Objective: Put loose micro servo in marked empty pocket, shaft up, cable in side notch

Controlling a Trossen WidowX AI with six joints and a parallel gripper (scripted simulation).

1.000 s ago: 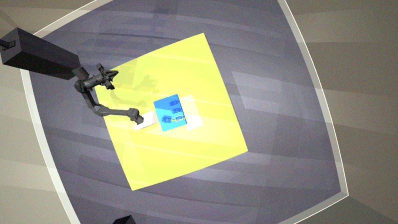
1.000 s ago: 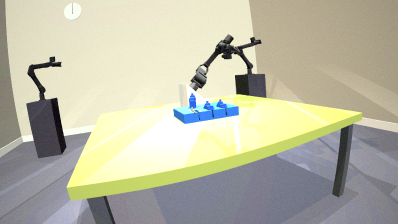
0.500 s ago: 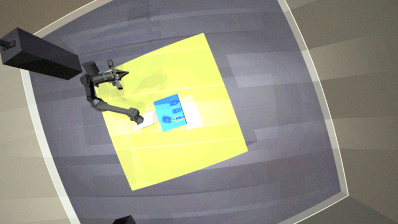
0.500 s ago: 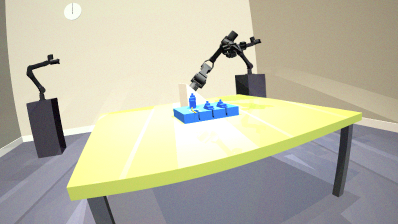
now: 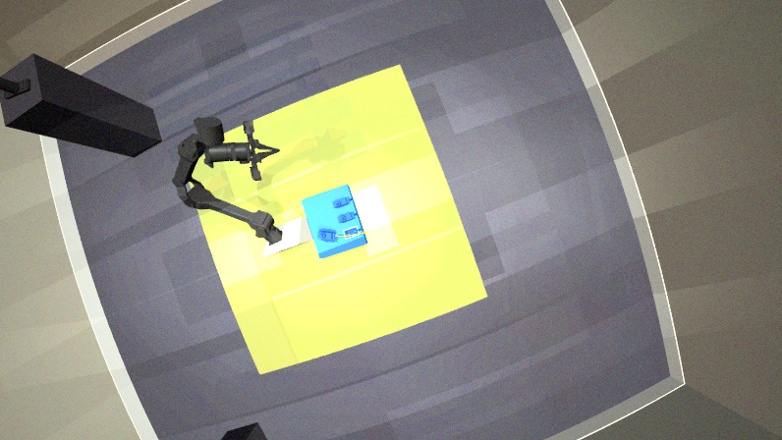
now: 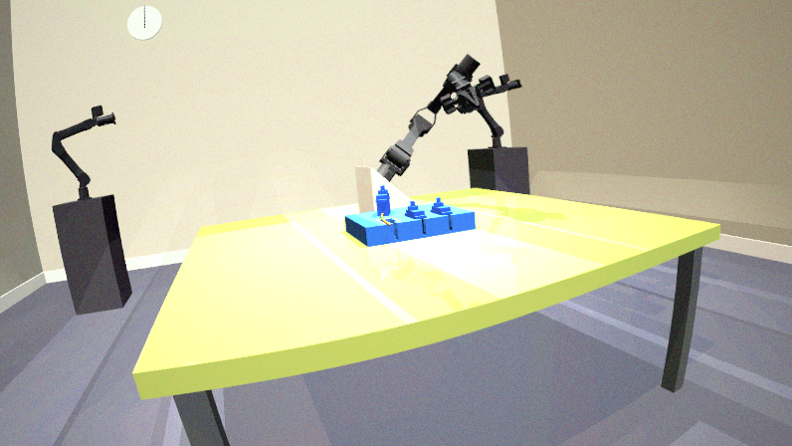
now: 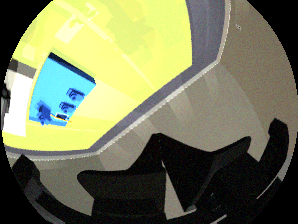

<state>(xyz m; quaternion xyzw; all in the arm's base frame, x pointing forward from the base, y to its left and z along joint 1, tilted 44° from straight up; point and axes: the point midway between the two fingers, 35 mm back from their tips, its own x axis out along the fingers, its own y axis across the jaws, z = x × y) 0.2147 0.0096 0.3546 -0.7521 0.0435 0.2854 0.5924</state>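
The blue deck is 4 cm behind my gripper tip, 27 cm to the right of it and 32 cm below it.
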